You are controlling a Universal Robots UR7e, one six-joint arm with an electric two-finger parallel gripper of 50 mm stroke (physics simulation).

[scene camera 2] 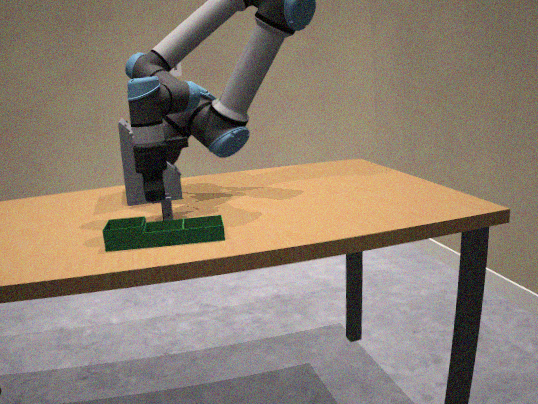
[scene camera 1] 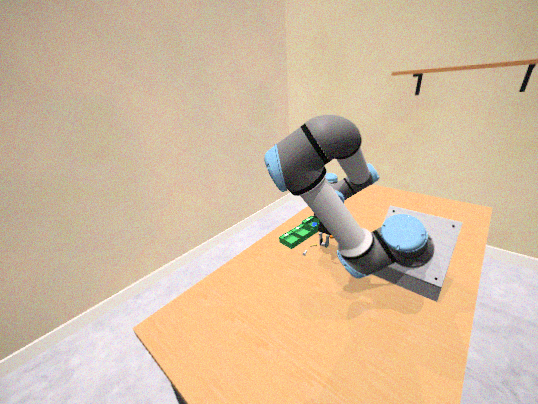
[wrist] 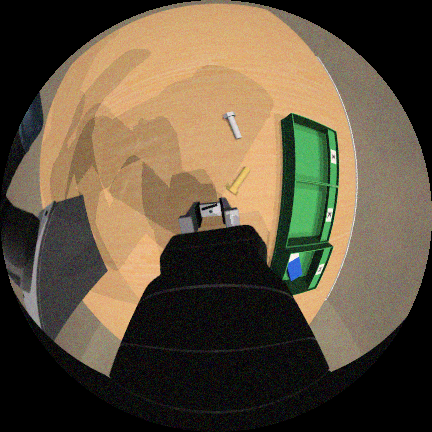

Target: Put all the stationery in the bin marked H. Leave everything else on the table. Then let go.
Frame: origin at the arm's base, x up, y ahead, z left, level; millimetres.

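Seen in the pictures: gripper, fingertip midpoint: point(scene camera 1: 324, 245) point(wrist: 210, 207).
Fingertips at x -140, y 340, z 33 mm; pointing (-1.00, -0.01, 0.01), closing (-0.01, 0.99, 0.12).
Note:
A point is followed by its place in that frame.
My gripper point(scene camera 1: 324, 243) {z 33, x -140, y 340 mm} point(scene camera 2: 167, 218) {z 33, x -140, y 340 mm} point(wrist: 210, 207) {z 33, x -140, y 340 mm} is shut on a small silver pencil sharpener point(wrist: 210, 207) {z 35, x -130, y 341 mm} with a dark blade slot, low by the table. A green three-compartment bin row point(scene camera 1: 291, 244) {z 152, x -116, y 441 mm} point(scene camera 2: 165, 240) {z 29, x -129, y 518 mm} point(wrist: 288, 170) {z 81, x -124, y 436 mm} stands beside it, to the right in the wrist view. A blue and white eraser point(scene camera 1: 314, 224) {z -67, x -121, y 470 mm} point(wrist: 295, 268) {z -63, x -121, y 471 mm} lies in the end compartment nearest the gripper body in the wrist view. Each compartment has a white label; the label by the eraser point(wrist: 320, 269) {z -59, x -99, y 509 mm} looks like an H, though blurred.
A yellow bolt point(wrist: 239, 181) {z 65, x -132, y 376 mm} lies between the sharpener and the bins. A silver bolt point(scene camera 1: 305, 252) {z 139, x -134, y 369 mm} point(wrist: 233, 126) {z 133, x -133, y 371 mm} lies farther up in the wrist view. The robot's grey base plate point(scene camera 1: 425, 220) {z -78, x 81, y -15 mm} point(wrist: 70, 260) {z -23, x -66, y 112 mm} is on the table point(scene camera 1: 280, 320) {z 470, x -142, y 212 mm} point(scene camera 2: 350, 200) {z 498, x -141, y 319 mm}.

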